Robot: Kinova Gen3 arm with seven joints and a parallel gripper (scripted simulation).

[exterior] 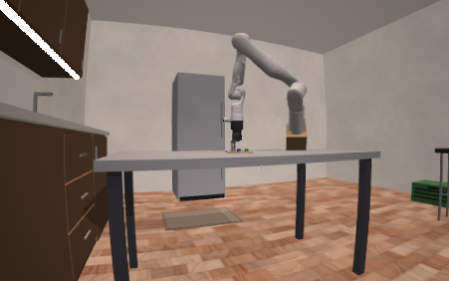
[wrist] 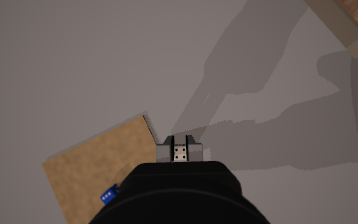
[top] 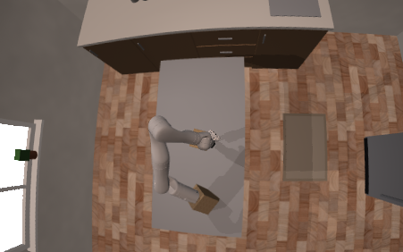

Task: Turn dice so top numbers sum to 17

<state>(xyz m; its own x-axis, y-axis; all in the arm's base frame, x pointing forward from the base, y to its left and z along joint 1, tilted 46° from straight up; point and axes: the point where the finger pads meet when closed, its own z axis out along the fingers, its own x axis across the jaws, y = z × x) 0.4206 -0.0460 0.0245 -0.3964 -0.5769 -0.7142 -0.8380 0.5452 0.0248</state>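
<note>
The white die is 1 cm below my hand and 1 cm behind it. From my hand the other things lie so: tan mat: 10 cm to the left, 2 cm below, 1 cm behind; blue die: 10 cm to the left, 2 cm behind, 1 cm below; green die: 9 cm to the left, 6 cm behind, 1 cm below.
</note>
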